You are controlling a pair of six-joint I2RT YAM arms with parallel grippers.
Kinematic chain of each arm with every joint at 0, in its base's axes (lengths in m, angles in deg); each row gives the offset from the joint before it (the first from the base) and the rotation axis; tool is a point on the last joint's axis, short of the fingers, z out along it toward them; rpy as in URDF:
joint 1: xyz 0 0 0.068 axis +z
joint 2: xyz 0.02 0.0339 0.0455 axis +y
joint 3: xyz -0.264 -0.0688 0 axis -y
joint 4: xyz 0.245 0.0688 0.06 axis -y
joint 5: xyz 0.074 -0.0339 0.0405 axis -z
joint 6: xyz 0.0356 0 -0.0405 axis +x
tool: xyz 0 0 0 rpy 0 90 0
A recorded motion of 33 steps. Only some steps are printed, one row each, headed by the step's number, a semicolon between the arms.
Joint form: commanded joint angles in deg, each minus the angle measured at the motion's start. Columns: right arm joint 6, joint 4, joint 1, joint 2, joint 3, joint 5; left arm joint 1, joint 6, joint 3, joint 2, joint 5, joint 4.
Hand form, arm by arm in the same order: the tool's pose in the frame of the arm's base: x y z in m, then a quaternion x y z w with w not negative. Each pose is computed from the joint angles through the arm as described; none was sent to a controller.
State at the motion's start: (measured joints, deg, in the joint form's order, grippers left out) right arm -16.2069 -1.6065 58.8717 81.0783 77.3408 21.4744; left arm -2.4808 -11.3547 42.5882 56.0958 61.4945 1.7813
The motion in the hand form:
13: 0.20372 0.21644 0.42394 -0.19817 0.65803 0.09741 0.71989; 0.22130 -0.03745 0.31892 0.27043 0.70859 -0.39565 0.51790
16: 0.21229 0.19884 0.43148 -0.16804 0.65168 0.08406 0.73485; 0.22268 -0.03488 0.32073 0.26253 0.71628 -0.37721 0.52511
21: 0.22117 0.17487 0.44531 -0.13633 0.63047 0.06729 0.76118; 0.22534 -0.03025 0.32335 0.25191 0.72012 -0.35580 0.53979
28: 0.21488 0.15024 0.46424 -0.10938 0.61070 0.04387 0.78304; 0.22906 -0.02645 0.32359 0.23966 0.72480 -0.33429 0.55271
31: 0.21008 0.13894 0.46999 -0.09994 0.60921 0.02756 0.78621; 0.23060 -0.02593 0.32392 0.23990 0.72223 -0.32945 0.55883
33: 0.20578 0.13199 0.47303 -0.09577 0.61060 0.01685 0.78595; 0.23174 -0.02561 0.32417 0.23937 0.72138 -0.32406 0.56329
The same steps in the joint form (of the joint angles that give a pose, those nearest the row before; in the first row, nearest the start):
13: 5.66 7.18 -9.22 -7.85 -6.17 3.67; 0.36 7.51 3.02 1.72 -6.31 -4.85
16: 5.75 8.56 -12.78 -9.00 -6.25 3.51; 0.84 8.59 3.75 1.82 -8.38 -6.05
21: 4.79 11.42 -17.64 -10.42 -5.94 2.14; 1.83 9.11 4.23 2.03 -10.46 -5.60
28: 3.20 11.52 -20.74 -13.47 -5.05 2.59; 2.55 9.46 4.34 2.52 -12.88 -4.59
31: 2.41 10.22 -22.00 -15.16 -4.85 3.29; 2.63 9.55 4.26 2.77 -13.27 -3.51
33: 1.93 8.82 -22.63 -16.40 -4.74 3.84; 2.66 9.74 4.25 2.94 -13.83 -2.92

